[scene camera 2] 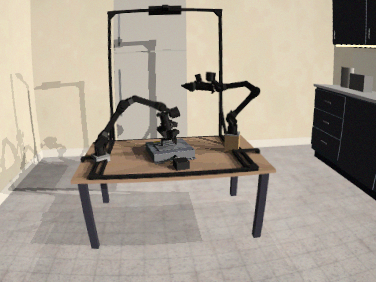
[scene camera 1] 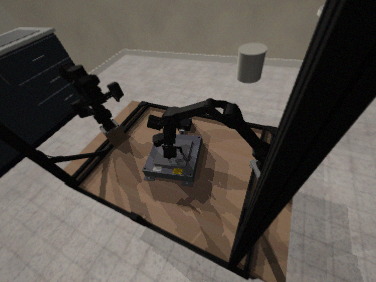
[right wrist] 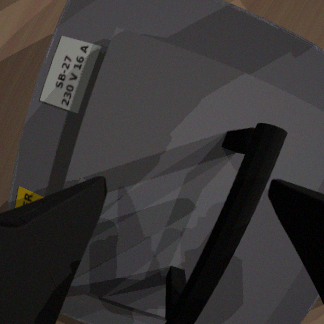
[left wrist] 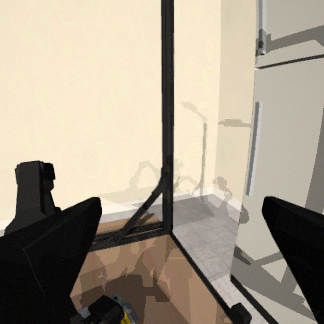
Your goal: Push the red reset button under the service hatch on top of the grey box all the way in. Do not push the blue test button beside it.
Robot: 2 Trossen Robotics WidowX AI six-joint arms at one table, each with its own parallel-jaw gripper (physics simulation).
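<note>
The grey box (scene camera 1: pixel 166 175) (scene camera 2: pixel 172 155) (right wrist: pixel 45 125) stands on the table with its service hatch (right wrist: pixel 150 90) lying shut. The black bar handle (right wrist: pixel 225 220) stands up from the hatch. The red and blue buttons do not show. My right gripper (scene camera 2: pixel 171 140) (right wrist: pixel 188 185) is open, pointing down low over the hatch. In the right wrist view the handle runs slanting between its spread fingers, with a gap on each side. My left gripper (scene camera 2: pixel 186 86) (left wrist: pixel 182 204) is open and empty, high above the table and away from the box.
A small black block (scene camera 2: pixel 181 164) sits beside the box, toward the scene camera 2 side. A black frame (scene camera 2: pixel 221 60) rises from the wooden table (scene camera 2: pixel 125 167). The box carries a white label (right wrist: pixel 70 72) and a yellow label (scene camera 1: pixel 178 171). Shadows darken the hatch.
</note>
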